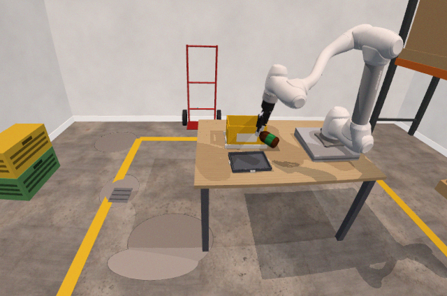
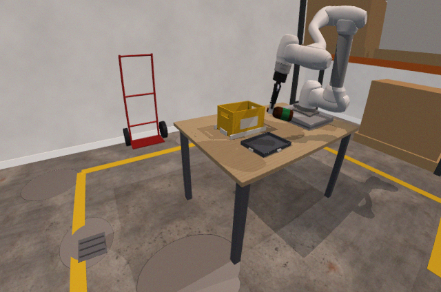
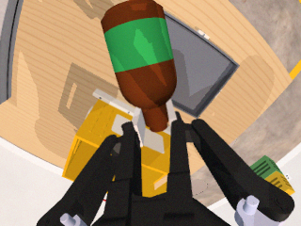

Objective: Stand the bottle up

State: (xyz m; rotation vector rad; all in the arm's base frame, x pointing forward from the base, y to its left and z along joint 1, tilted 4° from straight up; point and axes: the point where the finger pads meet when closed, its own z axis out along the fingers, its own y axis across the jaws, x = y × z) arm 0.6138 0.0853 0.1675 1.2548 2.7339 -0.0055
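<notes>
My hand is 40 mm to the right of the bottle, 30 mm past it and 30 mm above it. Round my hand: dark tray 200 mm below, 60 mm ahead, 40 mm to the left; then yellow crate 230 mm to the right, 130 mm below, 30 mm ahead.
</notes>
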